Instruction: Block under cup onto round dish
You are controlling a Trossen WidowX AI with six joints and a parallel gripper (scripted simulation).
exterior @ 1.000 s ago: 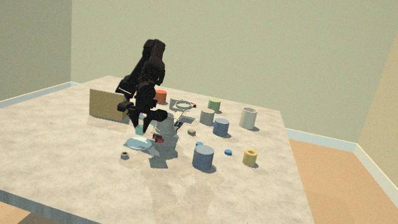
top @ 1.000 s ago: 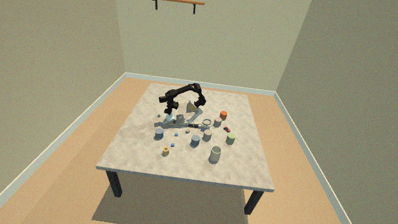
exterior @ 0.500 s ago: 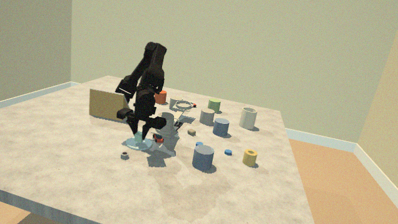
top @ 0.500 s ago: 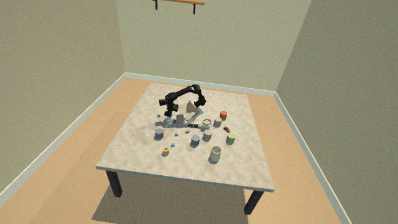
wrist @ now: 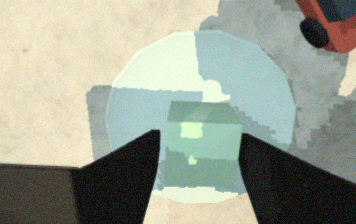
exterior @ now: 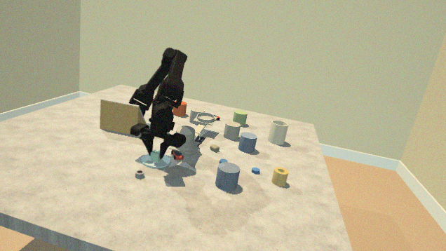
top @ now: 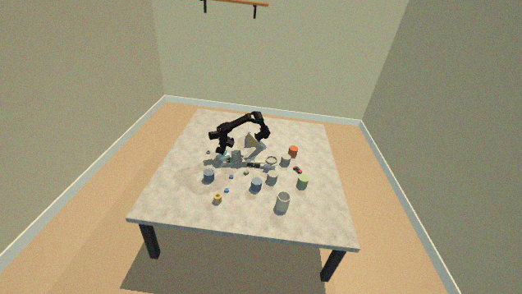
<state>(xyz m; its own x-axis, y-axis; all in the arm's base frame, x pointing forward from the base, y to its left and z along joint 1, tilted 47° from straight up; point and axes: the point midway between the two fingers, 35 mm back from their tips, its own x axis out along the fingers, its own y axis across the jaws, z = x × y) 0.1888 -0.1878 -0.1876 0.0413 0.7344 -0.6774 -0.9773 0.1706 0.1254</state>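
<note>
Right now the pale green block is right at my gripper tip. Round my gripper tip: pale green round dish: 1 cm below; then balance: 24 cm to the left, 10 cm ahead, 2 cm above; then orange cylinder: 54 cm to the left, 6 cm behind, 2 cm above.
</note>
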